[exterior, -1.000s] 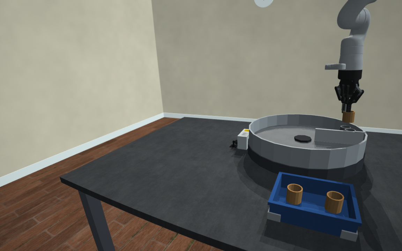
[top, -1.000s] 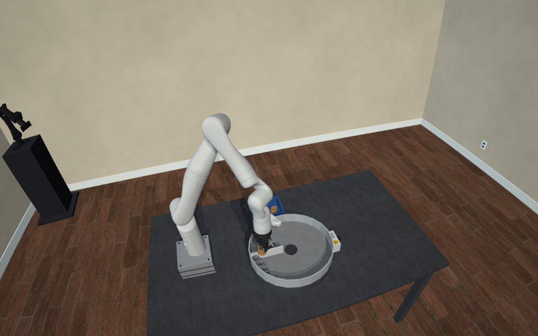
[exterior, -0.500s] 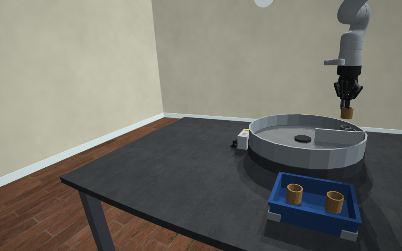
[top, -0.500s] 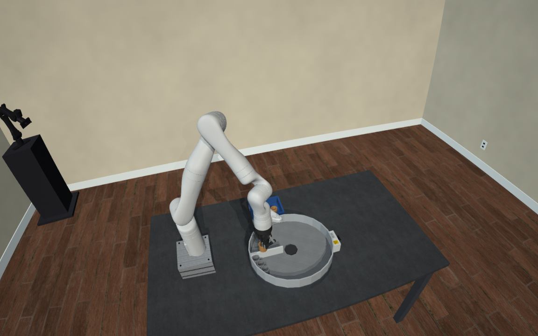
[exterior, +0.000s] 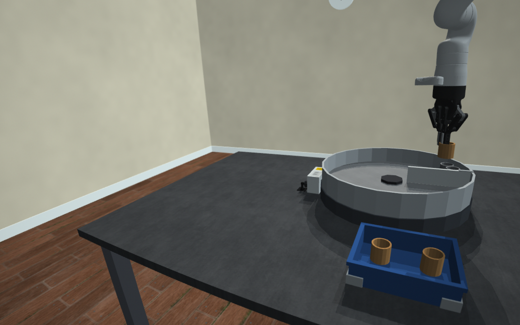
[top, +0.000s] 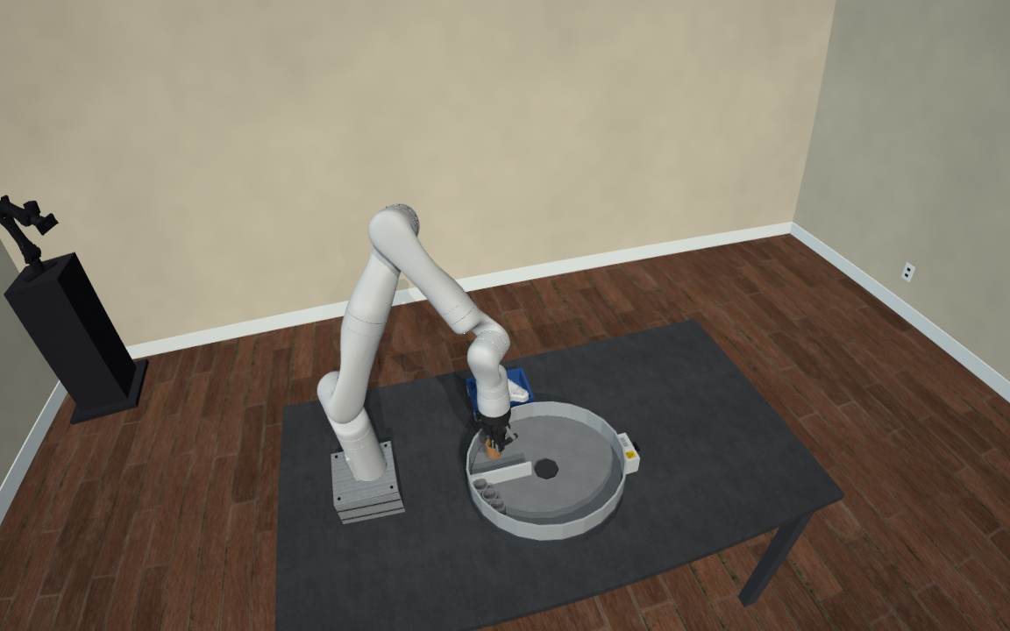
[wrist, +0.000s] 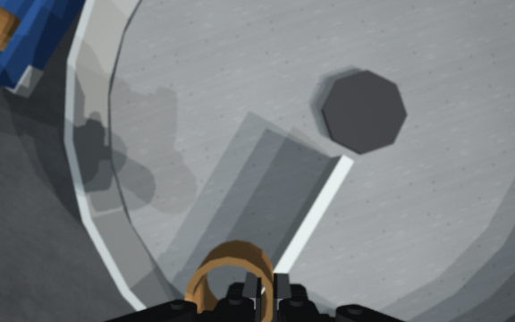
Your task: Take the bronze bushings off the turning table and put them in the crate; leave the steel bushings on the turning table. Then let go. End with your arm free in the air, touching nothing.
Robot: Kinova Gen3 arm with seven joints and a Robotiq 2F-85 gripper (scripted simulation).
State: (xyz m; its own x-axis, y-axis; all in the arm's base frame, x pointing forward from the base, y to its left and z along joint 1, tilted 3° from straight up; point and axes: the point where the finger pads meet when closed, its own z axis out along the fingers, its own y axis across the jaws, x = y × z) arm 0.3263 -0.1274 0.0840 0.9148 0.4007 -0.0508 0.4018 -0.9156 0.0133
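Right now my hand is 120 mm short of the blue crate, 330 mm to the right of it and 170 mm above it. Also, from my hand: round grey turning table: 120 mm ahead, 20 mm to the right, 140 mm below.
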